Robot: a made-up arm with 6 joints. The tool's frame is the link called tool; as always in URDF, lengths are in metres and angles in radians. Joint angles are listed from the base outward.
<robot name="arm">
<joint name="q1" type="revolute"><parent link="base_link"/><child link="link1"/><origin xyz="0.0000 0.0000 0.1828"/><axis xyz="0 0 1"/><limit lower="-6.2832" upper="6.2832"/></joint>
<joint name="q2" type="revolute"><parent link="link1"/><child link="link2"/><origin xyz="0.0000 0.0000 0.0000" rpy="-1.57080 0.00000 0.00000"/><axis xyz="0 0 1"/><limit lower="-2.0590" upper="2.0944"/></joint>
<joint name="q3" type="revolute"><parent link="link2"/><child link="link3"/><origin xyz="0.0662 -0.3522 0.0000"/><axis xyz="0 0 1"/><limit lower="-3.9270" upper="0.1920"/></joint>
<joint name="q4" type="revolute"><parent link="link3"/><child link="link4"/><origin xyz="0.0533 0.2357 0.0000" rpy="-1.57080 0.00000 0.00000"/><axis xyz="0 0 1"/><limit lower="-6.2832" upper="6.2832"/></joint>
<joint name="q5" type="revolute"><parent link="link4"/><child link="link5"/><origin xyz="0.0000 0.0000 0.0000" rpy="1.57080 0.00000 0.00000"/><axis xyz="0 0 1"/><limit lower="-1.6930" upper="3.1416"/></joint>
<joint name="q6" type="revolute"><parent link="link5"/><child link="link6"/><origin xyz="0.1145 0.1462 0.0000" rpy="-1.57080 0.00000 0.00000"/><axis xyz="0 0 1"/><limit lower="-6.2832" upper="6.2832"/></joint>
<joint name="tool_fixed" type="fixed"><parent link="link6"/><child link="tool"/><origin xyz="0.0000 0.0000 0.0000"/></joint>
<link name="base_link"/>
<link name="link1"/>
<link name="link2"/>
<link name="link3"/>
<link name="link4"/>
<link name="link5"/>
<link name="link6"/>
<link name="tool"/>
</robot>
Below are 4 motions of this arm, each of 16 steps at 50 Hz.
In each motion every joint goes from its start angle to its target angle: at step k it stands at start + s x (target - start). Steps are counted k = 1, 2, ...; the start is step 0. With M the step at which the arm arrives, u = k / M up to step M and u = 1 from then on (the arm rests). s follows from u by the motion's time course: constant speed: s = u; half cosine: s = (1 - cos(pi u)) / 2; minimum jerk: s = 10 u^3 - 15 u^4 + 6 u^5.
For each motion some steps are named. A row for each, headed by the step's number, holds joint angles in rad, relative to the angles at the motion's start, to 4 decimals.
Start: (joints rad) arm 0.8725 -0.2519 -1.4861 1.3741 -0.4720 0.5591
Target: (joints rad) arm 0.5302 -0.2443 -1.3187 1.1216 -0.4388 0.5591
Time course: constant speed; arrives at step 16
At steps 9, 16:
9: -0.1925 0.0043 0.0942 -0.1420 0.0187 0.0000
16: -0.3423 0.0076 0.1674 -0.2525 0.0332 0.0000

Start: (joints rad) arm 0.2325 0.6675 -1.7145 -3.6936 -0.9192 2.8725
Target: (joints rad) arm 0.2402 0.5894 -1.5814 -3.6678 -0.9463 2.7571
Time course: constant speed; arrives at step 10
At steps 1, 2, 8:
1: 0.0008 -0.0078 0.0133 0.0026 -0.0027 -0.0115
2: 0.0015 -0.0156 0.0266 0.0052 -0.0054 -0.0231
8: 0.0062 -0.0625 0.1065 0.0206 -0.0217 -0.0923

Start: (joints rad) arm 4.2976 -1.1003 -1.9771 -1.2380 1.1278 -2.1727
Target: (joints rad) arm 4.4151 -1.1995 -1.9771 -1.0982 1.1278 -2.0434
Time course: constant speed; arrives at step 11
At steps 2, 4, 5, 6, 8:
2: 0.0214 -0.0180 0.0000 0.0254 0.0000 0.0235
4: 0.0427 -0.0361 0.0000 0.0508 0.0000 0.0470
5: 0.0534 -0.0451 0.0000 0.0635 0.0000 0.0588
6: 0.0641 -0.0541 0.0000 0.0763 0.0000 0.0705
8: 0.0855 -0.0721 0.0000 0.1017 0.0000 0.0940

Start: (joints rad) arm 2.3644 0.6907 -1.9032 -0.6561 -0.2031 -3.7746
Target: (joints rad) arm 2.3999 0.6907 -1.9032 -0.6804 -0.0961 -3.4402
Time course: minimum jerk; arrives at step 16
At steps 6, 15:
6: 0.0098 0.0000 0.0000 -0.0067 0.0294 0.0920
15: 0.0354 0.0000 0.0000 -0.0242 0.1068 0.3337

